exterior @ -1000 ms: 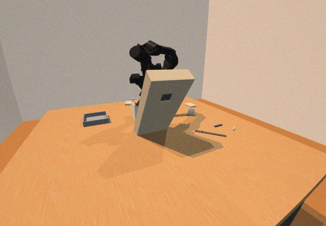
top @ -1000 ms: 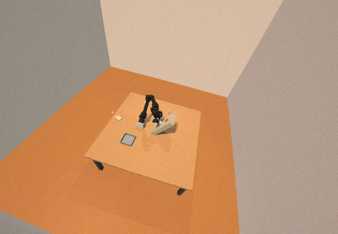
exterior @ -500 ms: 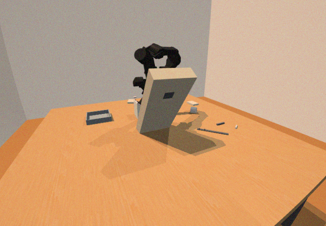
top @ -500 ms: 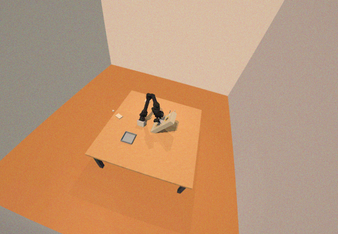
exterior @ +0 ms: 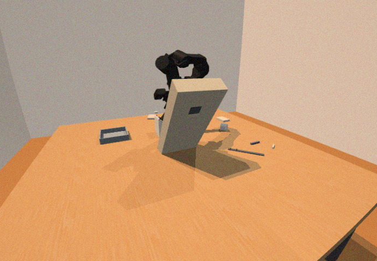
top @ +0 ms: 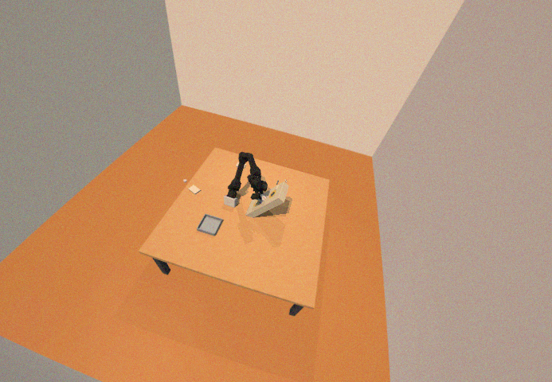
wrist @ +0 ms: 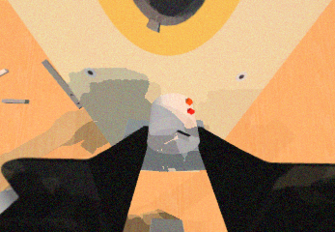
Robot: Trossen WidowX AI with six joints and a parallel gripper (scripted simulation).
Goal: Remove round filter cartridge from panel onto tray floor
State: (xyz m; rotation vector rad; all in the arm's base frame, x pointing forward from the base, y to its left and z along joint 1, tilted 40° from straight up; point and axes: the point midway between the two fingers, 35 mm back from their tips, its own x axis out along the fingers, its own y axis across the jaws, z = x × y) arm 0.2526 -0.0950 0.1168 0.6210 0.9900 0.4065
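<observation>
My gripper tip is now 5 cm short of the beige service panel, 1 cm to the right of it and 2 cm above it. Round my gripper tip: white spool (19 cm behind, 36 cm to the left, 18 cm below); white round filter cartridge (right at my gripper tip); short dark piece (5 cm ahead, 40 cm to the left, 19 cm below).
</observation>
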